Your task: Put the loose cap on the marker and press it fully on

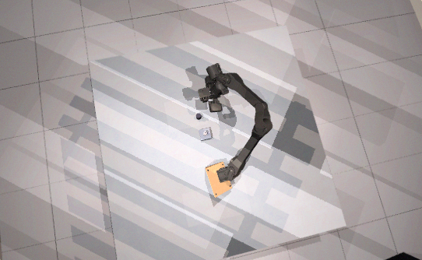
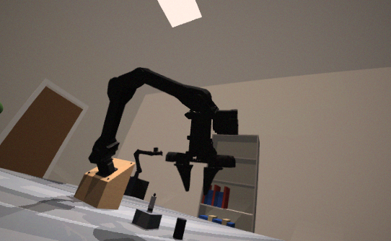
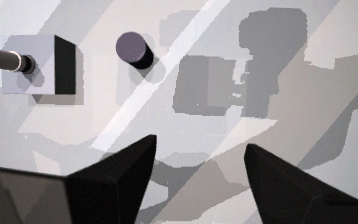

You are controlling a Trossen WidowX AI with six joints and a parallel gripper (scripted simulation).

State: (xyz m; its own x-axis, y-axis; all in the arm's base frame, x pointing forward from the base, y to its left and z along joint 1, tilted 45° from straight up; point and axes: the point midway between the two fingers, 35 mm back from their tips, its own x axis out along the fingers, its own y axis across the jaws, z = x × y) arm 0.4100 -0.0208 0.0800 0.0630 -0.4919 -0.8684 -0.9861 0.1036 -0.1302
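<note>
Now: gripper tip 100 mm above the marker cap, 80 mm to the right of it and 50 mm past it. Round my gripper tip: holder block (170 mm behind, 110 mm below, 70 mm to the left).
</note>
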